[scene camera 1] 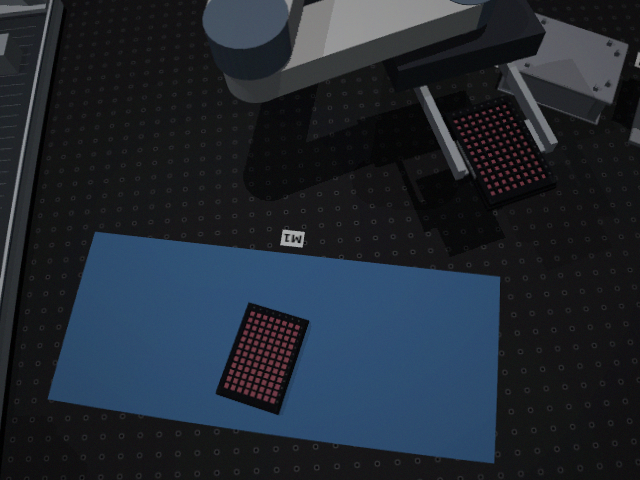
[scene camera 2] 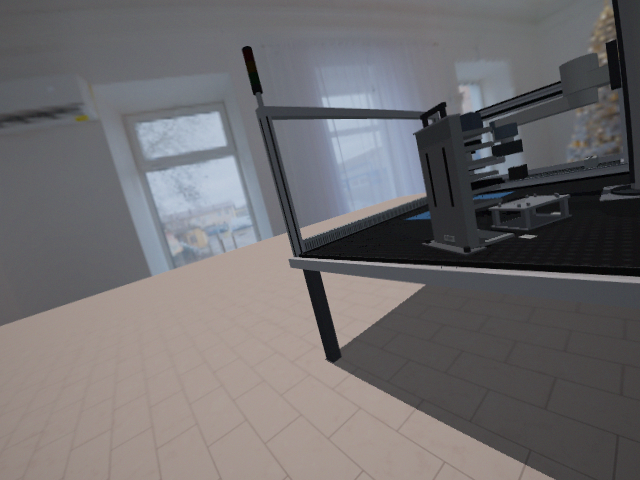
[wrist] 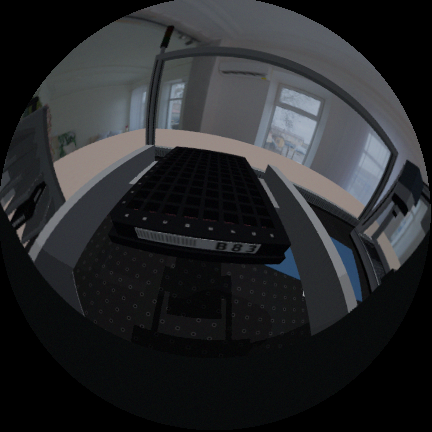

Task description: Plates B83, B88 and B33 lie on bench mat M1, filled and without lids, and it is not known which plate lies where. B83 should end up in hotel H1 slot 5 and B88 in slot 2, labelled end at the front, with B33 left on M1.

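Frame: origin at the arm's base, x right, y ahead, z up, level; metres.
Seen in the pictures: gripper, fingertip midpoint: (scene camera 1: 507, 161) (wrist: 209, 160).
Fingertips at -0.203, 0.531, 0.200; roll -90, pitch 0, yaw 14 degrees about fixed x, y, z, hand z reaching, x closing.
Note:
Pixels of each thing's top centre, then the offset from my fingertips to it, as dx, dy, dz. Level surfaces: height alone.
- plate B83 at its top centre: (wrist: 207, 169) (scene camera 1: 499, 146) +0.005, -0.019, +0.000
- mat M1 at its surface level: dz -0.188
- filled plate at its top centre: (scene camera 1: 261, 355) +0.302, +0.165, -0.170
- Hotel H1 at its top centre: (scene camera 2: 440, 108) -0.373, -0.133, +0.166
- dark flat slab at its top centre: (scene camera 2: 471, 183) -0.332, -0.161, -0.038
- framed panel at its surface level: dz -0.138
- M1 tag at its top centre: (scene camera 1: 292, 238) +0.258, -0.002, -0.187
My gripper (scene camera 1: 506, 158) (wrist: 209, 160) is shut on plate B83 (scene camera 1: 498, 149) (wrist: 195, 200), holding it level above the dark deck beyond mat M1 (scene camera 1: 387, 361) (scene camera 2: 493, 195) (wrist: 345, 260). Its B83 label faces my palm in the wrist view; red wells show from above. Another filled plate (scene camera 1: 262, 359) lies on M1, slightly turned, its label unreadable. Hotel H1 (scene camera 2: 449, 186) stands upright at the deck's edge in scene camera 2. A dark flat slab (scene camera 2: 485, 183) shows at one of its lower shelves; I cannot read any label on it or tell the slot number.
A low grey stand (scene camera 1: 584, 62) (scene camera 2: 537, 202) is near the held plate in scene camera 1. A grey slotted structure (wrist: 35, 145) is at the wrist view's left edge. A framed panel (scene camera 1: 25, 103) runs along scene camera 1's left side. The M1 tag (scene camera 1: 292, 238) lies beside the mat.

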